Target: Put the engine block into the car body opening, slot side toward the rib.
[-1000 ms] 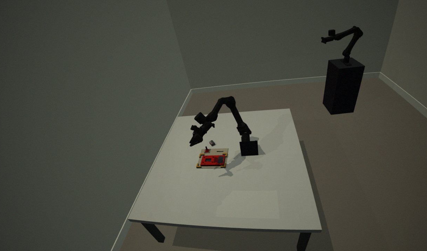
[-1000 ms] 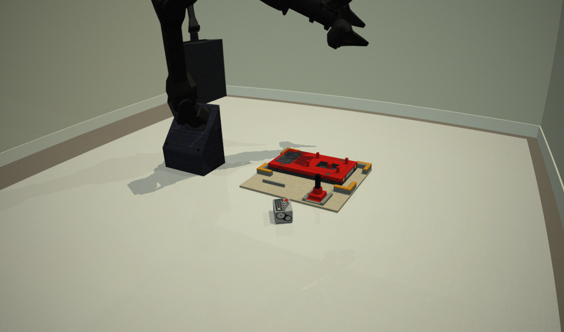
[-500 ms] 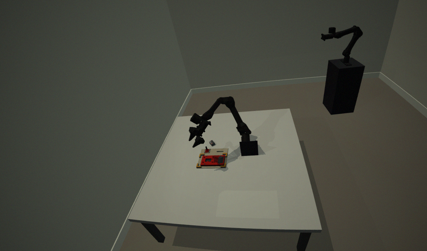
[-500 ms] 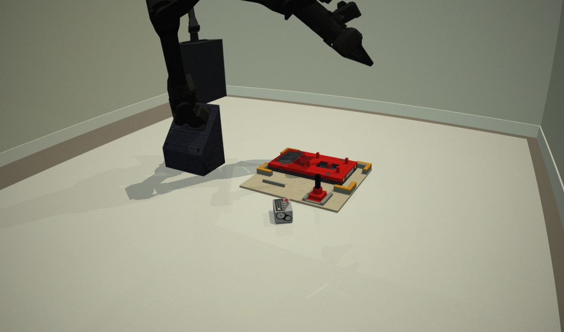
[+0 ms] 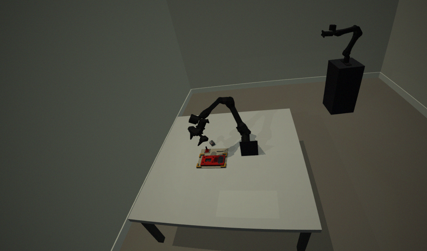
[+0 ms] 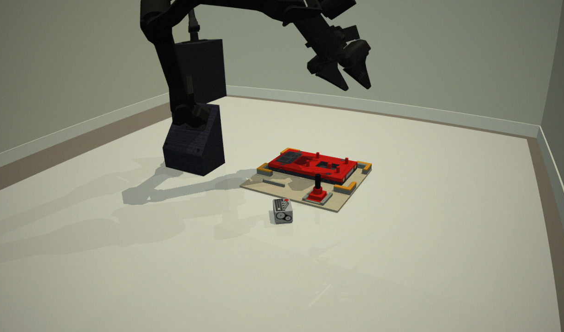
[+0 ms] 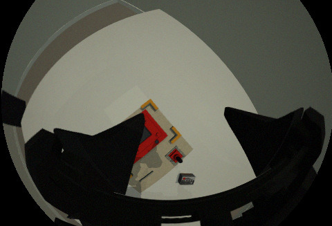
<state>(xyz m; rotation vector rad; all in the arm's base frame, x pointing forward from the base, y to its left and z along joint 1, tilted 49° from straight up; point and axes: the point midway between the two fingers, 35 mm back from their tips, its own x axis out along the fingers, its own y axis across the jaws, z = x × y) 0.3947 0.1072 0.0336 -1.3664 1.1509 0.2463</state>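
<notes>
My gripper tip is 21 cm to the left of the engine block, 21 cm above it and 9 cm past it. Also, from my gripper tip: black peg: 19 cm below, 12 cm to the right, 5 cm behind.
</notes>
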